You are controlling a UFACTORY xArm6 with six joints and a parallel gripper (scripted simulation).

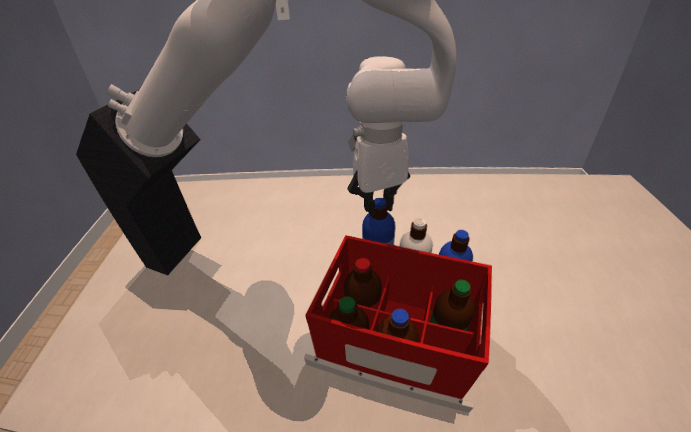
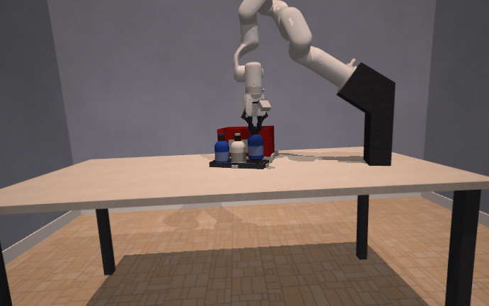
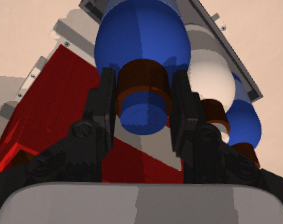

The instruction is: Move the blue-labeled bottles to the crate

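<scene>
Right now my hand is 100 mm above the white-labeled bottle, 60 mm to the left of it and 60 mm short of it. Round my hand: crate: 210 mm to the right, 100 mm below, 60 mm behind; then dark tray: 170 mm below, 70 mm to the right, 60 mm ahead.
</scene>
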